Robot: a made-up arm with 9 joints.
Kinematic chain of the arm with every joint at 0, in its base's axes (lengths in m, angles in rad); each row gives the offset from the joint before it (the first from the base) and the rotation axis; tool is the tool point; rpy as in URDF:
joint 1: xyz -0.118 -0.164 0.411 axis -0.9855 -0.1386 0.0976
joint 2: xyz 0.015 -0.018 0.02 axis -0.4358 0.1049 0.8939
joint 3: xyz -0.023 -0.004 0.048 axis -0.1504 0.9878 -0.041
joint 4: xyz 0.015 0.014 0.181 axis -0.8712 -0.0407 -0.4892
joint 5: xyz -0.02 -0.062 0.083 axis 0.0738 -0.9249 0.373
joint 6: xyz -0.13 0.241 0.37 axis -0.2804 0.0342 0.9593
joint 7: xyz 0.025 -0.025 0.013 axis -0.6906 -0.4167 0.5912
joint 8: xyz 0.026 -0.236 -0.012 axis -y
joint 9: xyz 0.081 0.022 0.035 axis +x
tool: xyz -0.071 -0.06 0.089 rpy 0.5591 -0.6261 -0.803
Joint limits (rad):
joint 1: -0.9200..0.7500
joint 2: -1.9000..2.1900
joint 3: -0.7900..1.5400
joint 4: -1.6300..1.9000
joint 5: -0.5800..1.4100
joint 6: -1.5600..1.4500
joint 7: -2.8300..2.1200
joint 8: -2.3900..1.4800
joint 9: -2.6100..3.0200
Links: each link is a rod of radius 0.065 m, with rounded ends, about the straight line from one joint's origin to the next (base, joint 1, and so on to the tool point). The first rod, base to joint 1, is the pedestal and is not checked.
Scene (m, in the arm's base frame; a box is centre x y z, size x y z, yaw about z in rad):
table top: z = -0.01
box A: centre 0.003 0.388 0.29 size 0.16 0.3 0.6 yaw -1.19
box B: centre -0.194 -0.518 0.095 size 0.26 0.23 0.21 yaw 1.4
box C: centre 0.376 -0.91 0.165 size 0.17 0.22 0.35 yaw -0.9
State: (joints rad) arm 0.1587 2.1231 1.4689 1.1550 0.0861 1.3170 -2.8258 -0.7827 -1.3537
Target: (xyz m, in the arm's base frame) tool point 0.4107 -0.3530 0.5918
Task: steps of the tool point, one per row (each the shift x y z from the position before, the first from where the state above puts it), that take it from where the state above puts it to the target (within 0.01 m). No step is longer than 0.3 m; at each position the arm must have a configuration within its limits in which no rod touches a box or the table.
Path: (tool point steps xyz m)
1: -0.0231 0.2476 0.0739
2: 0.0574 0.1464 0.1967
3: 0.1067 -0.0100 0.2266
4: 0.1170 -0.1497 0.1643
5: 0.2368 -0.0213 0.0591
6: 0.2337 -0.0775 -0.0417
7: 0.1813 -0.1058 -0.1374
8: 0.0977 -0.0990 -0.2055

